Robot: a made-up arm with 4 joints. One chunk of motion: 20 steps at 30 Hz.
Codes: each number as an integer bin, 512 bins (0 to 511) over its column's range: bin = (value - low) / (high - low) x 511, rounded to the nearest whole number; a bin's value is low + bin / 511 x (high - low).
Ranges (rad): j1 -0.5..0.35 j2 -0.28..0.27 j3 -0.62..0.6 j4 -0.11..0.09
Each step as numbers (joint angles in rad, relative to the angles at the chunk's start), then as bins.
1 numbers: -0.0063 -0.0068 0.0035 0.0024
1 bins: 297 254 261 287
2 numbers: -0.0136 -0.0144 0.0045 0.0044
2 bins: 292 247 262 292
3 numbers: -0.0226 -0.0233 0.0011 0.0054
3 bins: 287 238 260 295
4 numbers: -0.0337 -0.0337 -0.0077 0.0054
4 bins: 280 229 256 295
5 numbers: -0.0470 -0.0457 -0.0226 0.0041
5 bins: 272 218 250 292
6 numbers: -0.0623 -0.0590 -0.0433 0.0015
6 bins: 263 205 242 285
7 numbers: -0.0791 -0.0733 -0.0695 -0.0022
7 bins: 253 192 231 275
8 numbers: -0.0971 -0.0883 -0.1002 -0.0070
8 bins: 242 178 218 263
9 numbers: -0.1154 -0.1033 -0.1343 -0.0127
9 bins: 231 164 203 249
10 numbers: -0.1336 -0.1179 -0.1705 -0.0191
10 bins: 220 151 188 232
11 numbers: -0.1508 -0.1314 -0.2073 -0.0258
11 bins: 210 138 173 215
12 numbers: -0.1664 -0.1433 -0.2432 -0.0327
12 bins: 201 127 158 198
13 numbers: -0.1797 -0.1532 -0.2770 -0.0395
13 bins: 193 118 144 180
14 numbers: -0.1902 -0.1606 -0.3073 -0.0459
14 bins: 186 111 131 164
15 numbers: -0.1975 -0.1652 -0.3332 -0.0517
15 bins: 182 107 120 149
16 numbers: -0.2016 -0.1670 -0.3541 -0.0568
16 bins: 179 105 111 136
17 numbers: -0.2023 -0.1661 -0.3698 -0.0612
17 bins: 179 106 105 125
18 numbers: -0.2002 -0.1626 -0.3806 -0.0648
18 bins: 180 109 100 115
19 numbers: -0.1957 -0.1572 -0.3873 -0.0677
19 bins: 183 114 97 108
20 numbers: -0.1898 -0.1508 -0.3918 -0.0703
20 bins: 186 120 96 101
